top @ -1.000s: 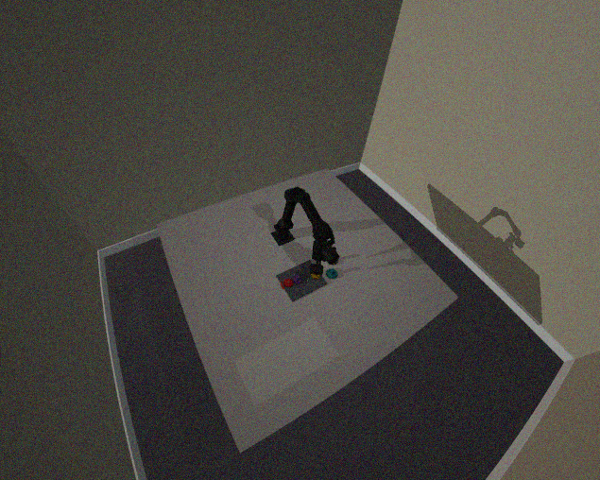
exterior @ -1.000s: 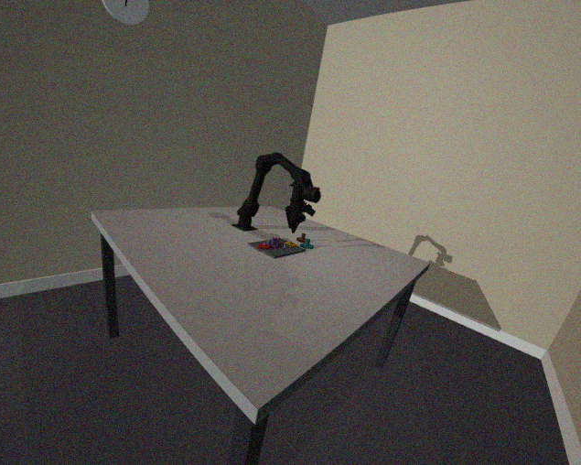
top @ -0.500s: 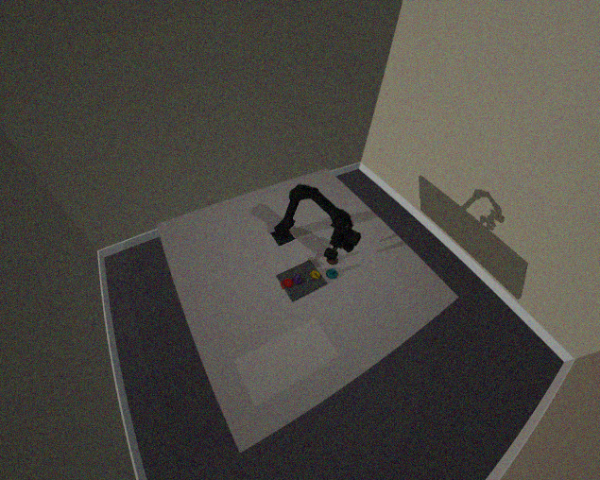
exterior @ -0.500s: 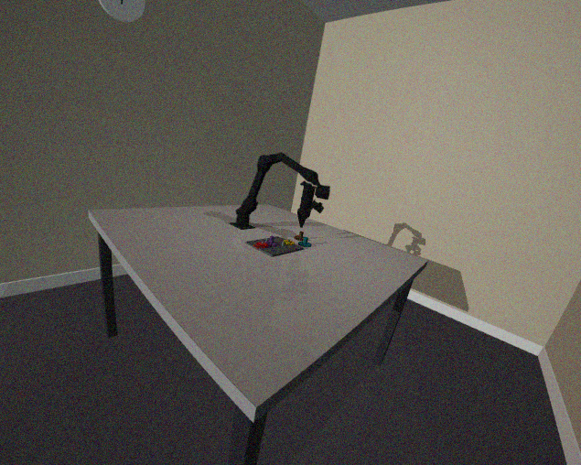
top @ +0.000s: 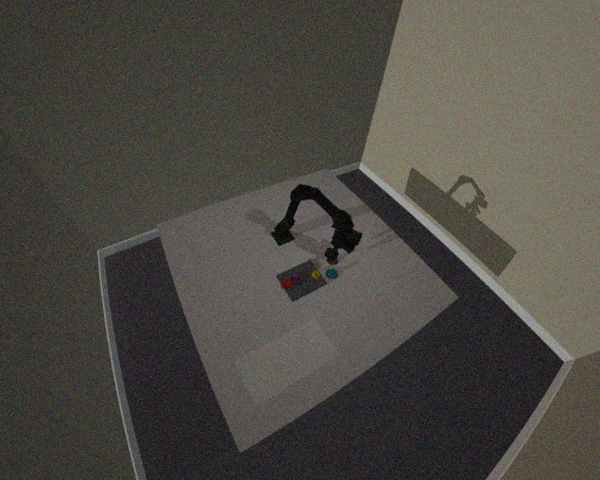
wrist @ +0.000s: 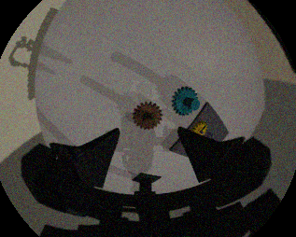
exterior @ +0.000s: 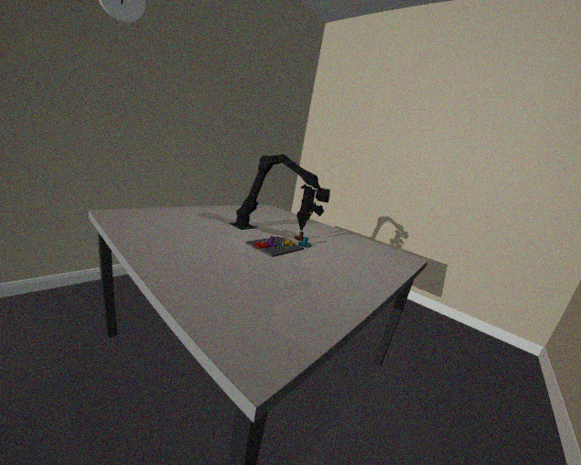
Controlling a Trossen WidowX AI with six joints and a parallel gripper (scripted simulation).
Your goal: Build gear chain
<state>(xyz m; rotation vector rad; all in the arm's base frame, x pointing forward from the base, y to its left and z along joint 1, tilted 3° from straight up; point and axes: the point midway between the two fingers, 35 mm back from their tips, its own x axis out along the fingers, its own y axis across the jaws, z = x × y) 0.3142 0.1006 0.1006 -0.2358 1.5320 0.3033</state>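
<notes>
Right now the brown gear is 5 cm below my gripper tip. The rest, counted from my gripper tip: yellow gear (1 cm ahead, 15 cm to the right, 4 cm below); purple gear (3 cm behind, 24 cm to the right, 4 cm below); teal gear (6 cm ahead, 7 cm to the right, 5 cm below).
</notes>
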